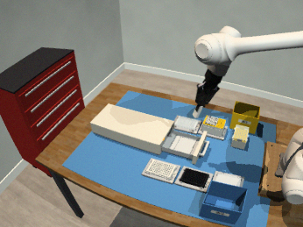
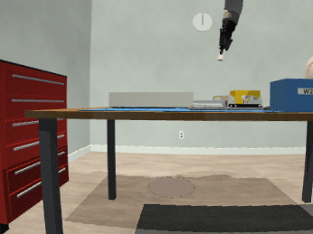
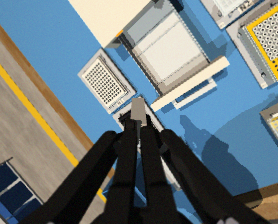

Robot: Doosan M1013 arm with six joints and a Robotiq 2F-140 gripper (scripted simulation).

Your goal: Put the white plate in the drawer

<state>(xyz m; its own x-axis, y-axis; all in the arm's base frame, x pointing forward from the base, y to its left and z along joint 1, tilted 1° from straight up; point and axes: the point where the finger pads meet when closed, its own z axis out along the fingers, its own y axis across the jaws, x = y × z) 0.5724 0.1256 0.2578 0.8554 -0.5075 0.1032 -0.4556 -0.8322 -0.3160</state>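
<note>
Right now my hand is 27 cm above the white plate, 18 cm to the right of it and 8 cm short of it. From my hand the other things lie so: tip box: 24 cm below, 23 cm to the right, 3 cm behind; black plate: 27 cm below, 15 cm to the left, 9 cm behind; drawer: 27 cm below, 10 cm ahead, 1 cm to the right.
</note>
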